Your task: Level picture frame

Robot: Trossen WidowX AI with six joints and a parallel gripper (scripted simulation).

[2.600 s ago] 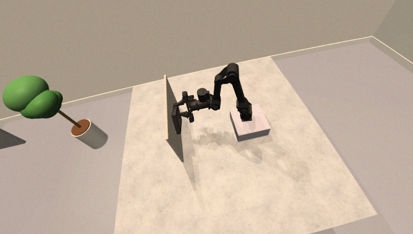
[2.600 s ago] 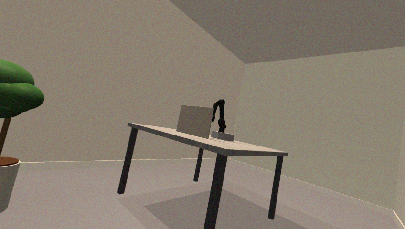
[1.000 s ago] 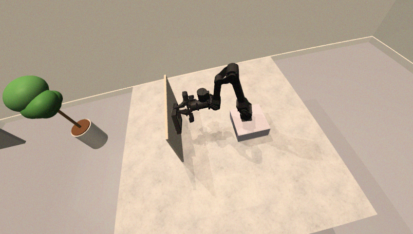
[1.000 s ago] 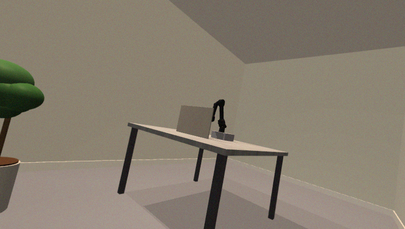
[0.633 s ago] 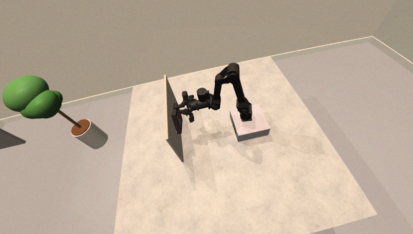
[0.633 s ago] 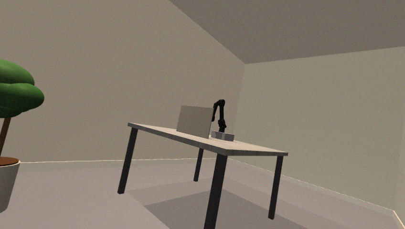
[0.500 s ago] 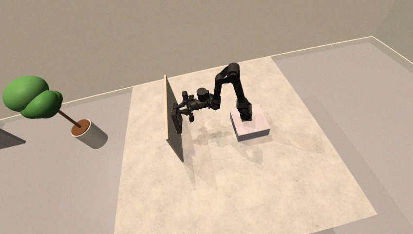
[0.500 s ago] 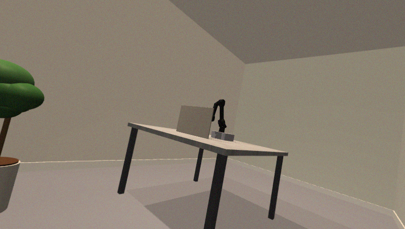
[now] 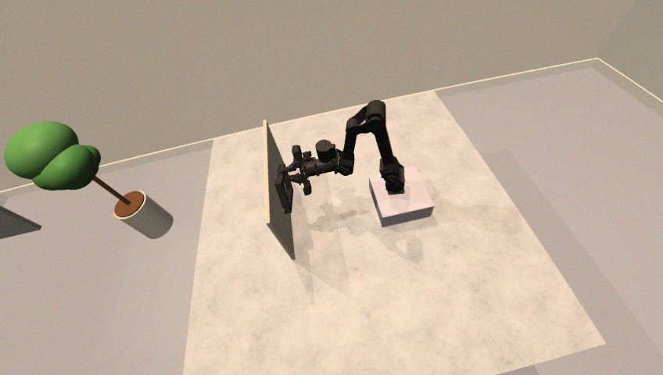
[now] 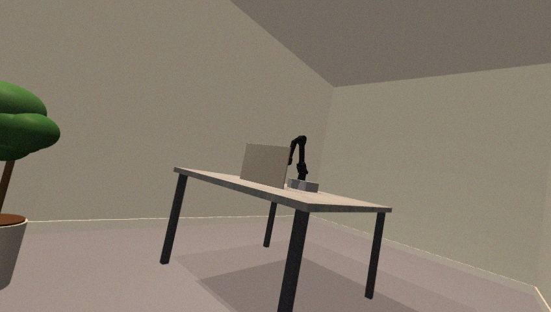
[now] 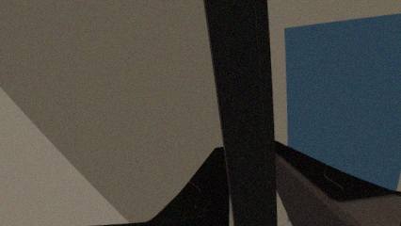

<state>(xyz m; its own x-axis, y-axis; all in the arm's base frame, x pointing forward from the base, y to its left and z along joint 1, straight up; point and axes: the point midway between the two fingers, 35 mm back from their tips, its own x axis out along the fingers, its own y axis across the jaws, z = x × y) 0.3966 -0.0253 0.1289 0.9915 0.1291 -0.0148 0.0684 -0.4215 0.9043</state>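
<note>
Right now the picture frame is 50 mm below my gripper tip and 20 mm to the left of it. From my gripper tip the other things lie so: wall panel: 60 mm below, 10 mm to the left, 10 mm ahead.
</note>
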